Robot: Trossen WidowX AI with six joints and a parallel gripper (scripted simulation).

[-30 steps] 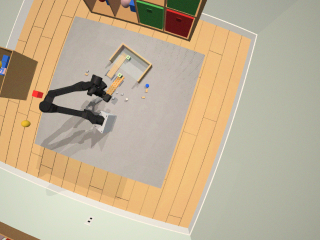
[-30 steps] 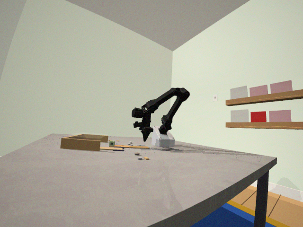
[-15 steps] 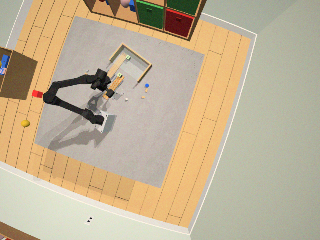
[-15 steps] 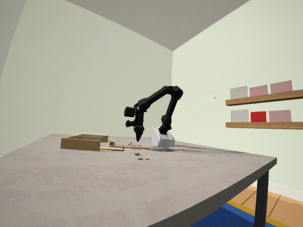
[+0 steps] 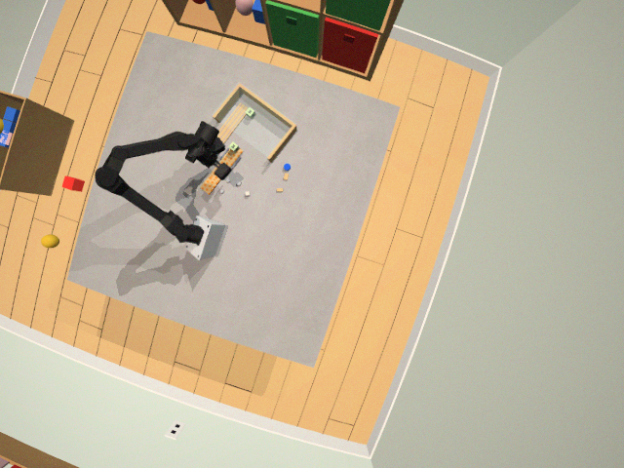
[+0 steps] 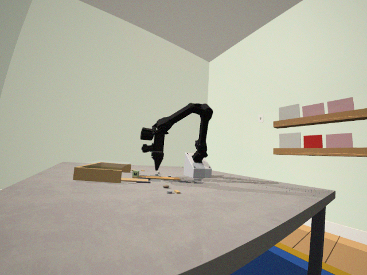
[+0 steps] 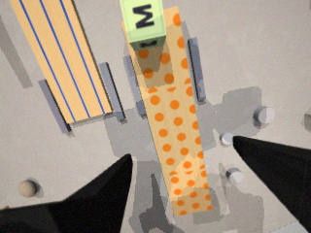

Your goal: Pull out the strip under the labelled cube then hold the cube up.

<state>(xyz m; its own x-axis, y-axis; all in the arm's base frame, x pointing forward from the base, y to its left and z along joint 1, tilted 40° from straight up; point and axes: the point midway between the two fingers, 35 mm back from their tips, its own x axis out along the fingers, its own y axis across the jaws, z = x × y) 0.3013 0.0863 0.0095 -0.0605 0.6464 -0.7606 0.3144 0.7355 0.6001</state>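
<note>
Right now my gripper tip is 5 cm above the orange-dotted strip.
</note>
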